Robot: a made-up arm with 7 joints.
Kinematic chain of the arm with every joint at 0, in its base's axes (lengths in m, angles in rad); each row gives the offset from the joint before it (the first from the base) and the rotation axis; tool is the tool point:
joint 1: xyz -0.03 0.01 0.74 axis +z
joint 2: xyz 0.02 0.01 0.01 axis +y
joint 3: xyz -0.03 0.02 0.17 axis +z
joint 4: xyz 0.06 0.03 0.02 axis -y
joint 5: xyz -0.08 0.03 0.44 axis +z
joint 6: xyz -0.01 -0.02 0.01 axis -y
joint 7: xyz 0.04 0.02 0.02 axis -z
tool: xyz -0.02 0 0
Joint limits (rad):
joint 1: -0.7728..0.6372
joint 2: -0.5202..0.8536
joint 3: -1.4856..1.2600
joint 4: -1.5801..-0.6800
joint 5: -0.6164..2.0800
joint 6: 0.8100..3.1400
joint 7: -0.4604..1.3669
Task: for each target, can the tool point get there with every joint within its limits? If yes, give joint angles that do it. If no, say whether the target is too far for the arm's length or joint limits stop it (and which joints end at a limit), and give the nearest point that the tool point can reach.
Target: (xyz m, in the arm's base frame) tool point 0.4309 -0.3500 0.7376
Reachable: yes | joints -0.4047 0.6865 -0.5215 -1.5006 -0.1137 2.8524 0.4837
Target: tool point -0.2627 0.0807 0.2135
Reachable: no: joint limits stop it (at a limit: joint 1, joint 2, joint 4, joint 5, joint 7) | nearest point 0.1988 0.4988 0.5931 | short by 0.729 m
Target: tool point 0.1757 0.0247 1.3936
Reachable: yes | joints -0.4354 -0.2081 -0.0449 -0.8092 -0.1931 2.0628 0.9917
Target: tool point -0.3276 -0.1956 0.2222
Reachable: no: joint limits stop it (at a limit: joint 1, joint 2, joint 4, joint 5, joint 7) | nearest point 0.0283 -0.5230 0.6616 | short by 0.653 m
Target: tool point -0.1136 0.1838 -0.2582
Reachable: no: too far | nearest point 0.3110 0.4282 0.5402 | short by 0.937 m
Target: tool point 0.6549 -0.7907 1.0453
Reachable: no: too far | nearest point 0.4178 -0.4927 0.9612 | short by 0.390 m
